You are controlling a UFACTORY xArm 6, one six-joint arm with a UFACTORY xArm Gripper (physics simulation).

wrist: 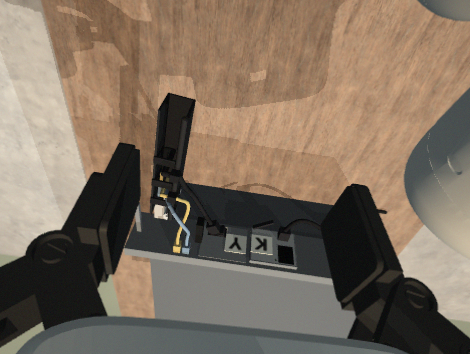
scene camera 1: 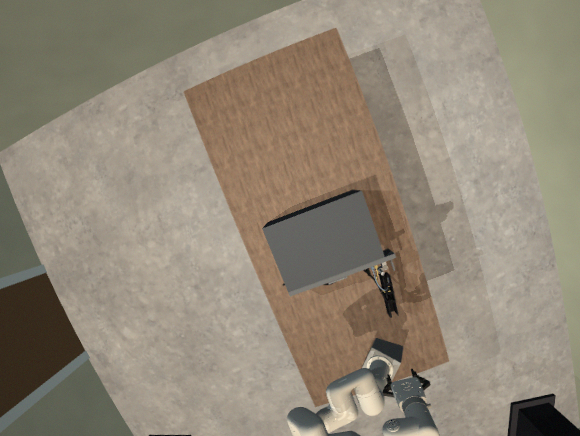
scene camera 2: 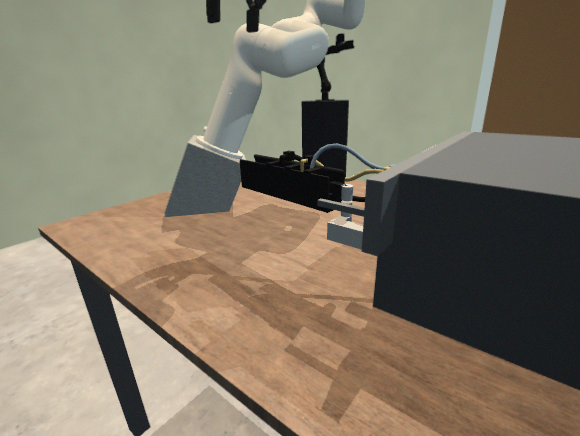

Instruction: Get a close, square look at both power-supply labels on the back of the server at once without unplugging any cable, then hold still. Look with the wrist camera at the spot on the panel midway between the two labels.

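Frame: origin at the arm's base, x down, y back, z left, level; metres.
Seen in the pictures: gripper, fingertip midpoint: (wrist: pixel 241 188) (scene camera 1: pixel 400 374) (scene camera 2: pixel 234 27); arm's base, link origin: (scene camera 1: pixel 379 367) (scene camera 2: pixel 219 149).
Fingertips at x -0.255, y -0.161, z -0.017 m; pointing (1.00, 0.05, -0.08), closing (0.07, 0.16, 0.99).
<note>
Offsets run from my fingertips to a thing's top centre. "*": to the spot under its first point. Level surfaces: height alone.
The grey server @(dz +0.213, dx +0.209, dy -0.459 m) (scene camera 1: pixel 322 242) (scene camera 2: pixel 475 240) (wrist: pixel 240 295) stands on the table. In the wrist view its back panel is low in the picture and seen steeply from above. The Y label @(* dz +0.113, dx +0.252, dy -0.352 m) (wrist: pixel 235 243) and the K label @(* dz +0.158, dx +0.250, dy -0.331 m) (wrist: pixel 261 245) sit side by side, upside down, right of centre and small. A black cable @(* dz +0.023, dx +0.273, dy -0.303 m) (wrist: pixel 199 204) runs to the left supply, and another black cable (wrist: pixel 304 221) to the right one. Yellow @(* dz +0.005, dx +0.242, dy -0.293 m) (wrist: pixel 187 210) and blue @(* dz -0.006, dx +0.195, dy -0.267 m) (wrist: pixel 178 220) cables are plugged in further left. My gripper (scene camera 1: pixel 401 375) (scene camera 2: pixel 233 20) (wrist: pixel 241 188) is open, high above the table and away from the panel.
A black cable-management arm (scene camera 1: pixel 389 295) (scene camera 2: pixel 285 182) (wrist: pixel 168 125) sticks out from the server's back at one side. The robot's base (scene camera 2: pixel 202 180) stands at the end of the wooden table @(dx +0.404 m) (scene camera 1: pixel 280 125) (scene camera 2: pixel 350 365). A black pedestal (scene camera 1: pixel 535 417) (scene camera 2: pixel 325 125) stands beyond the table.
</note>
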